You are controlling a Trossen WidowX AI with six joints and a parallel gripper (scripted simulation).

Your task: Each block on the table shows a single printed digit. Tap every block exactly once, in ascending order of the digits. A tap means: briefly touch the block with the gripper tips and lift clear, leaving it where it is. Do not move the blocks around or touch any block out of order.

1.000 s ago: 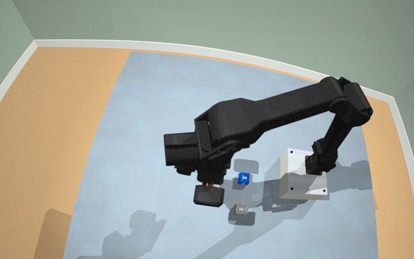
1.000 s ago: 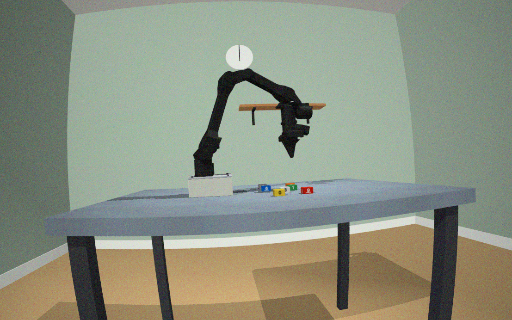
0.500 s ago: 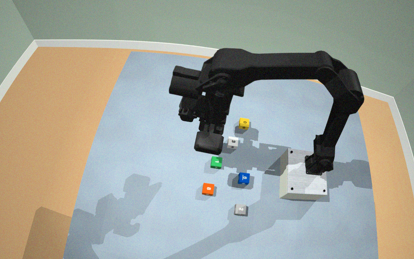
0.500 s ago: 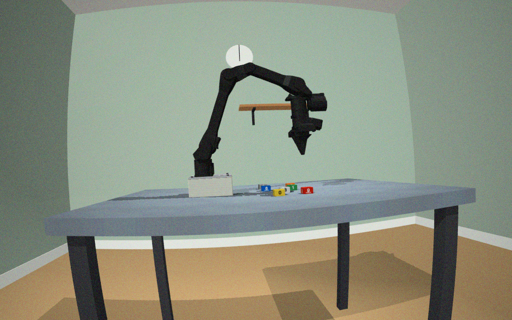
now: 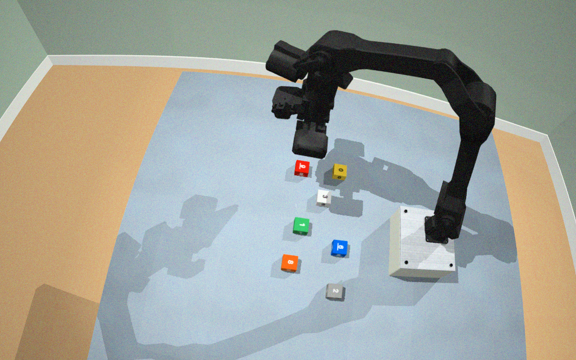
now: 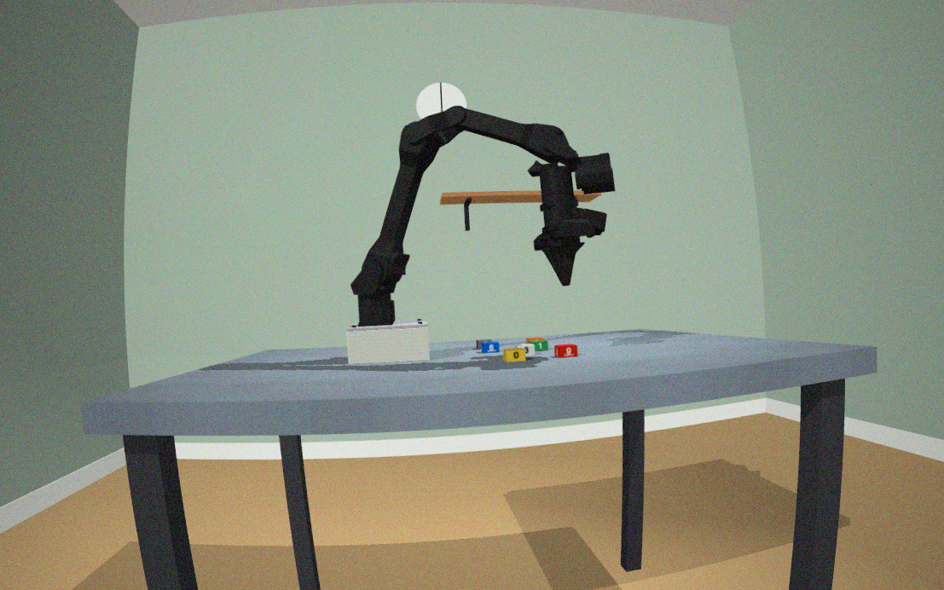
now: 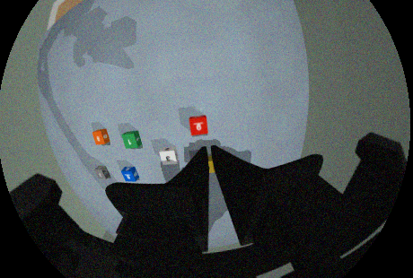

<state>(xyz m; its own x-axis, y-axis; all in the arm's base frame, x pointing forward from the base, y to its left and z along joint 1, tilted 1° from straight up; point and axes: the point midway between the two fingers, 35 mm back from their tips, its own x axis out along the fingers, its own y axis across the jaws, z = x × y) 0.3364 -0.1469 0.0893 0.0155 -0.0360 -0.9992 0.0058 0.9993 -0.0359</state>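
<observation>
Right now my gripper tip is 1 cm to the right of the red block and 11 cm above it. Also, from my gripper tip: white block 6 cm behind, 8 cm to the left, 11 cm below; then yellow block 10 cm behind, 11 cm below; then green block 2 cm behind, 16 cm to the left, 11 cm below.
</observation>
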